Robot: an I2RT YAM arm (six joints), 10 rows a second.
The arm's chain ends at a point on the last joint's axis. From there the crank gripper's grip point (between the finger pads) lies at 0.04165 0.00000 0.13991 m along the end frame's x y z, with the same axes.
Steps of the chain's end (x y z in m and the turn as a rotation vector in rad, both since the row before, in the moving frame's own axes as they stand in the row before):
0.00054 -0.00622 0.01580 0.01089 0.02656 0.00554
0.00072 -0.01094 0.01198 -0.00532 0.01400 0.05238
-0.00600 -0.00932 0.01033 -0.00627 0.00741 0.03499
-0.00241 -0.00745 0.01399 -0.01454 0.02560 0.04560
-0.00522 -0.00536 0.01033 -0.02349 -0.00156 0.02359
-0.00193 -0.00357 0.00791 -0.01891 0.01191 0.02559
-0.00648 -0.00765 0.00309 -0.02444 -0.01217 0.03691
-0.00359 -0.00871 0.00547 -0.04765 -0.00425 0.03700
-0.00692 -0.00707 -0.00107 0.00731 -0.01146 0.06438
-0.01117 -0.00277 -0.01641 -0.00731 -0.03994 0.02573
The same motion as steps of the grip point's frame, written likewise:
0.00424 -0.00750 0.01464 0.01089 0.02656 0.00554
0.00260 -0.00797 0.01138 -0.00532 0.01400 0.05238
-0.00501 -0.00697 0.01001 -0.00627 0.00741 0.03499
0.00107 -0.00344 0.01285 -0.01454 0.02560 0.04560
-0.00549 -0.00109 0.01034 -0.02349 -0.00156 0.02359
-0.00031 0.00016 0.00737 -0.01891 0.01191 0.02559
-0.00828 -0.00272 0.00353 -0.02444 -0.01217 0.03691
-0.00434 -0.00051 0.00545 -0.04765 -0.00425 0.03700
-0.00858 -0.00547 -0.00060 0.00731 -0.01146 0.06438
-0.01682 -0.00074 -0.01487 -0.00731 -0.03994 0.02573

